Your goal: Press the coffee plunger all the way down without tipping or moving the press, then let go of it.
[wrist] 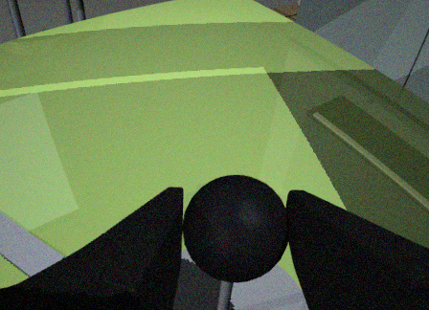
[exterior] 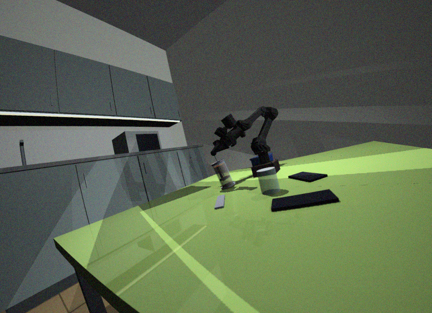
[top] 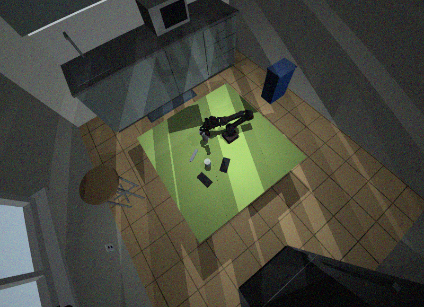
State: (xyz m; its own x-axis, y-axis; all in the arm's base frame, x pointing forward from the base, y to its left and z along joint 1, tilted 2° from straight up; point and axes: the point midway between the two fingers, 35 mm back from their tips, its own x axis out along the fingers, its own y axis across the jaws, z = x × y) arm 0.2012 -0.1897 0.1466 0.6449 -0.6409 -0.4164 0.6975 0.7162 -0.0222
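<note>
The coffee press lies 3 cm behind my gripper tip, 1 cm to the left of it and 9 cm below it.
</note>
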